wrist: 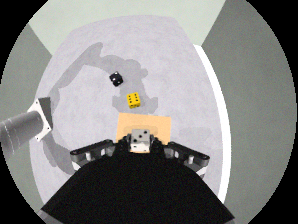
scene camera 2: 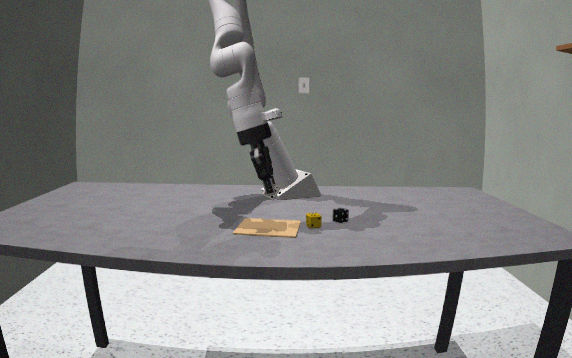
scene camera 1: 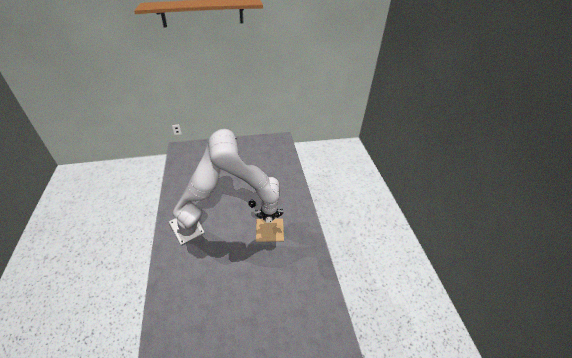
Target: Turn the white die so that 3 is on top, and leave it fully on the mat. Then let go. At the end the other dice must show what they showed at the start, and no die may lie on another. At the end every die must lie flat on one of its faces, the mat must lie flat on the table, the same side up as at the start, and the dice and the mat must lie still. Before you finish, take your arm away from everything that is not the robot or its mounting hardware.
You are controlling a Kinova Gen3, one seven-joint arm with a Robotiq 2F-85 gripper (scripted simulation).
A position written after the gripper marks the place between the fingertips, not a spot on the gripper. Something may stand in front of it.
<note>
In view: the gripper (scene camera 2: 272, 193) and a tan mat (scene camera 2: 254, 227).
The tan mat shows as well in the wrist view (wrist: 159, 126). The gripper also shows in the wrist view (wrist: 140, 139).
</note>
